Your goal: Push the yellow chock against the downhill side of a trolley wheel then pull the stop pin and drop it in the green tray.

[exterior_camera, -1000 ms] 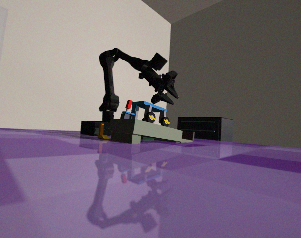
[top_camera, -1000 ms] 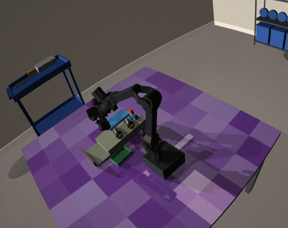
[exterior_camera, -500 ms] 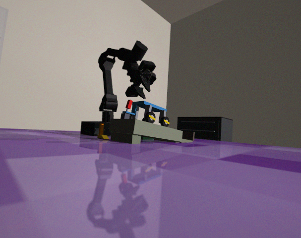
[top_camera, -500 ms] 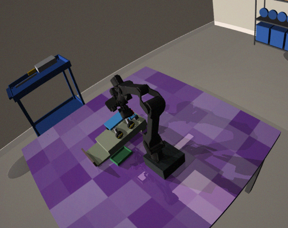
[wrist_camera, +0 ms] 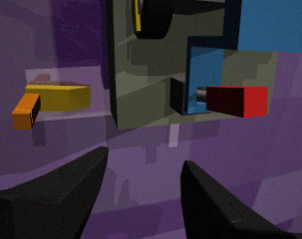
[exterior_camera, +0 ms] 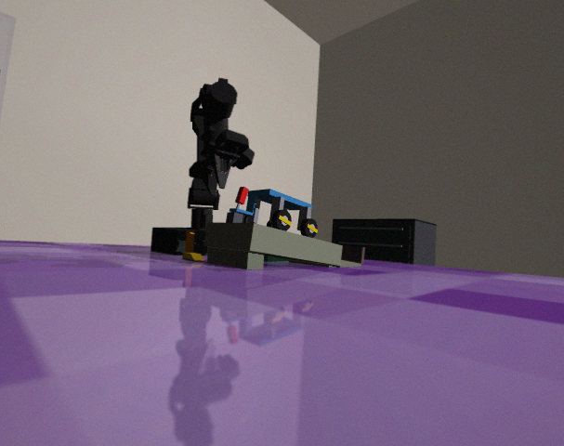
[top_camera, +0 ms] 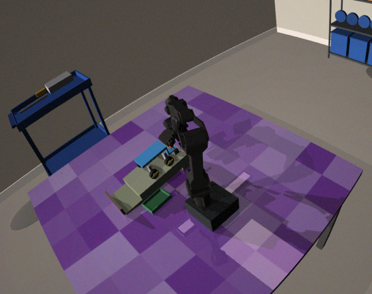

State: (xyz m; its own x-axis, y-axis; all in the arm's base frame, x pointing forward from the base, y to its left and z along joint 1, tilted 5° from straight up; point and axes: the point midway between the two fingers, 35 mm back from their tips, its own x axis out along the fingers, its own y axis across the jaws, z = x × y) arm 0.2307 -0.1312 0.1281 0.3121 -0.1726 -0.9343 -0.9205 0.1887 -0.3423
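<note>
Right now the yellow chock is 60 mm behind my gripper tip, 10 mm to the right of it and 130 mm below it. Also, from my gripper tip: green tray: 30 mm behind, 230 mm to the left, 160 mm below; red-headed stop pin: 50 mm ahead, 20 mm to the left, 30 mm below; blue trolley: 80 mm ahead, 120 mm to the left, 40 mm below.
</note>
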